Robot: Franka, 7 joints.
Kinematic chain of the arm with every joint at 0, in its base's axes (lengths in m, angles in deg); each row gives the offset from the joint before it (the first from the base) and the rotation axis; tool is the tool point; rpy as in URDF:
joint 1: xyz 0 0 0.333 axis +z
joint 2: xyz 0 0 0 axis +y
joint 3: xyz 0 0 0.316 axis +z
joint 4: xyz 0.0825 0 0 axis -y
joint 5: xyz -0.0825 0 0.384 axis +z
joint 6: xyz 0 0 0 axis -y
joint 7: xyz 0.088 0 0 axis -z
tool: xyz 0 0 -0.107 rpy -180 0 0
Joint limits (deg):
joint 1: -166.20..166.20
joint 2: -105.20..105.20
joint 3: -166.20..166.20
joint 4: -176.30..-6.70
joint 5: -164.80..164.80
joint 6: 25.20..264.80
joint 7: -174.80..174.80
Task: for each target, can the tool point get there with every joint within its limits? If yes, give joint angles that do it. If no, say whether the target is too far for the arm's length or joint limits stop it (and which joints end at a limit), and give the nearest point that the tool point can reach.
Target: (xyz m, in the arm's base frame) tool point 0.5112 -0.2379 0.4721
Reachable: yes | joints 48.89 59.76 -101.21 -128.42 -29.50 212.72 81.65
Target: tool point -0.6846 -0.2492 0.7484
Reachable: yes | joints -133.59 52.14 -81.19 -47.88 -14.15 181.19 -116.99
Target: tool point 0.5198 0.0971 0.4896
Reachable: yes | joints 117.67 -50.83 -73.04 -122.98 -115.01 54.96 107.36
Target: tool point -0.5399 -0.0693 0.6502
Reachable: yes | joints -83.21 19.97 -106.56 -90.55 30.61 88.35 -106.57
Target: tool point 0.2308 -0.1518 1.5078
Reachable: no: too far | nearest point 0.1641 -0.1079 1.1681 | short by 0.349 m
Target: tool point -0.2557 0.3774 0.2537
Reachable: yes | joints 53.56 11.53 74.80 -144.25 -102.19 120.69 -132.92
